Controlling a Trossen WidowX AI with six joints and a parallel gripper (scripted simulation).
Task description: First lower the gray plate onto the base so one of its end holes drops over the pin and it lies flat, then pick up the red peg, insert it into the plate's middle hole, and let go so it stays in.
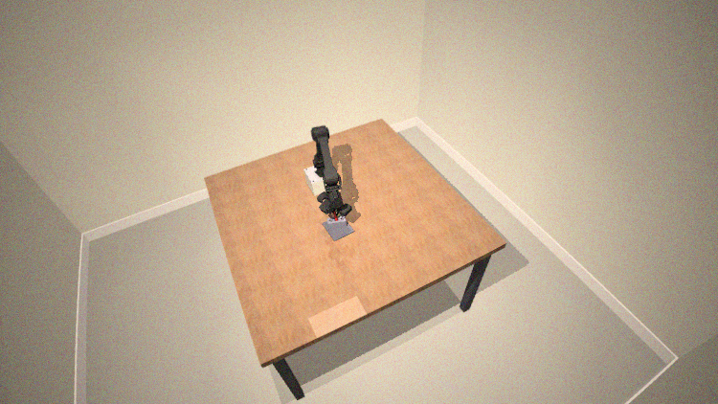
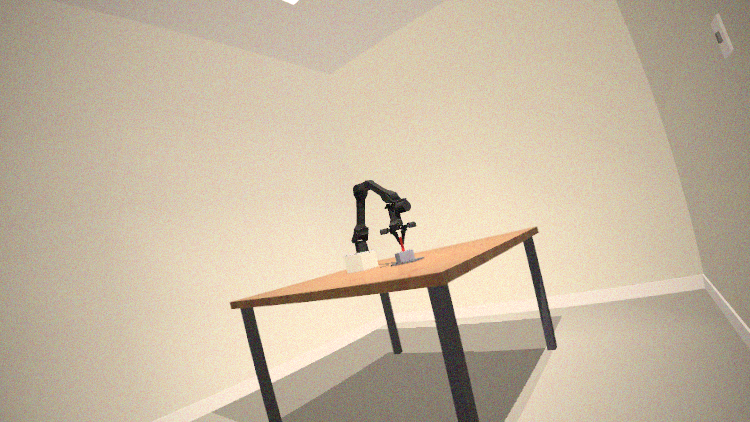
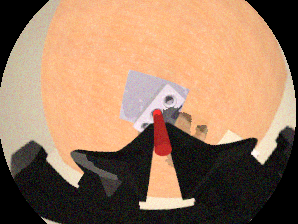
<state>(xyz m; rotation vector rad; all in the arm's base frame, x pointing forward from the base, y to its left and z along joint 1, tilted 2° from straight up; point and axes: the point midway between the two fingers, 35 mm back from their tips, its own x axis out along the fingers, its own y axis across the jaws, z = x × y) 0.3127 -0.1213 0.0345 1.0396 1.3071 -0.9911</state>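
My gripper tip is now right at the red peg. From my gripper tip the other things lie so: gray plate: 50 mm below; then base: 10 mm ahead, 10 mm to the left, 90 mm below.
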